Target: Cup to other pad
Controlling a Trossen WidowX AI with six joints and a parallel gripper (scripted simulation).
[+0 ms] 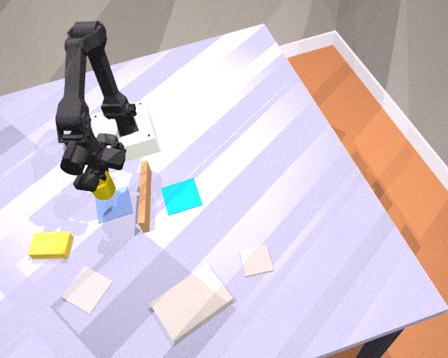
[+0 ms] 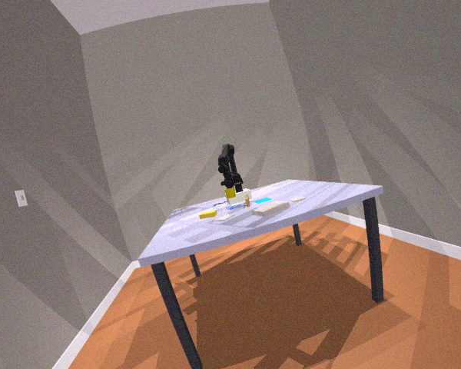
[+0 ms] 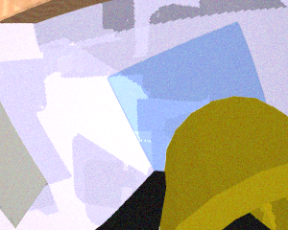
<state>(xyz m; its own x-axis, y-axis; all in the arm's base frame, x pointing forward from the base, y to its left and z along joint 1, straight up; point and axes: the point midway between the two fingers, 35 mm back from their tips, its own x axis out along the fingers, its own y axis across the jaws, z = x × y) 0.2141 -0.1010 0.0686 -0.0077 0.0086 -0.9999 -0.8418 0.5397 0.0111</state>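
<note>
Right now the cyan pad is 190 mm to the left of my gripper tip, 110 mm below it and 80 mm ahead of it. From my gripper tip the other things lie so: wooden bar: 90 mm to the left, 90 mm below, 50 mm ahead; then yellow cup: 20 mm to the right, 20 mm ahead; then pale blue pad: 110 mm below, 20 mm to the right, 20 mm ahead.
</note>
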